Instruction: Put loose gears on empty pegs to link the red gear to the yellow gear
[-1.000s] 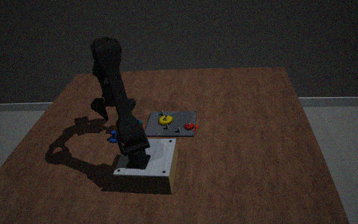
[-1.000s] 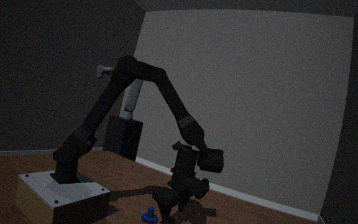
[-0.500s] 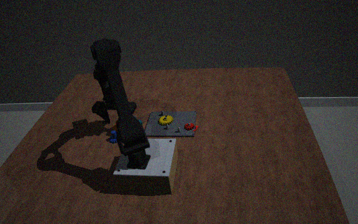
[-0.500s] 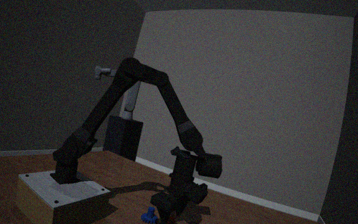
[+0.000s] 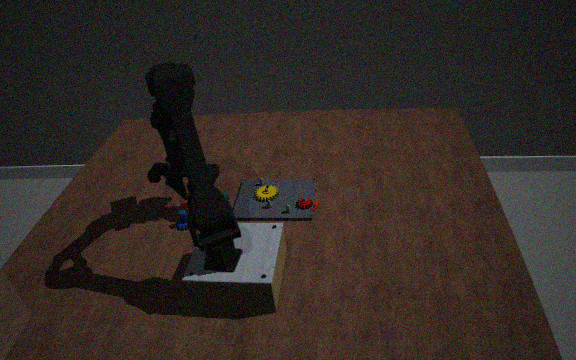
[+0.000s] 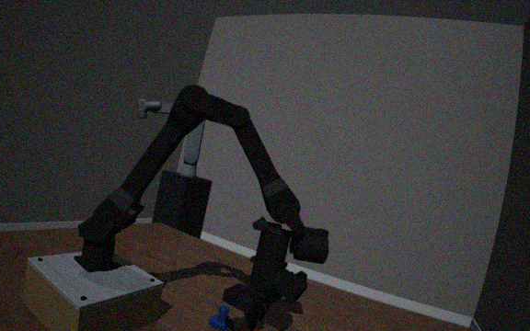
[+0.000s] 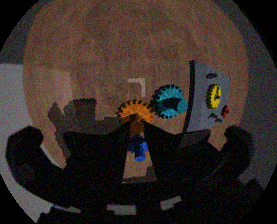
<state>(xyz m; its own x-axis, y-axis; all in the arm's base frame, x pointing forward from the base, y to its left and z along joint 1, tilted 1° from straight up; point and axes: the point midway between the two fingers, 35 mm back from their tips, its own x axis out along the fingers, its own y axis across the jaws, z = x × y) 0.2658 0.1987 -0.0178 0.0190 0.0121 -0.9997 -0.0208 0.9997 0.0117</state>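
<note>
Right now the red gear is 31 cm to the right of my gripper tip, 3 cm ahead of it and 1 cm below it. Also, from my gripper tip: orange gear: 1 cm below; blue gear: 7 cm behind, 1 cm to the right, 1 cm below; teal gear: 6 cm to the right, 3 cm ahead, 1 cm below.
</note>
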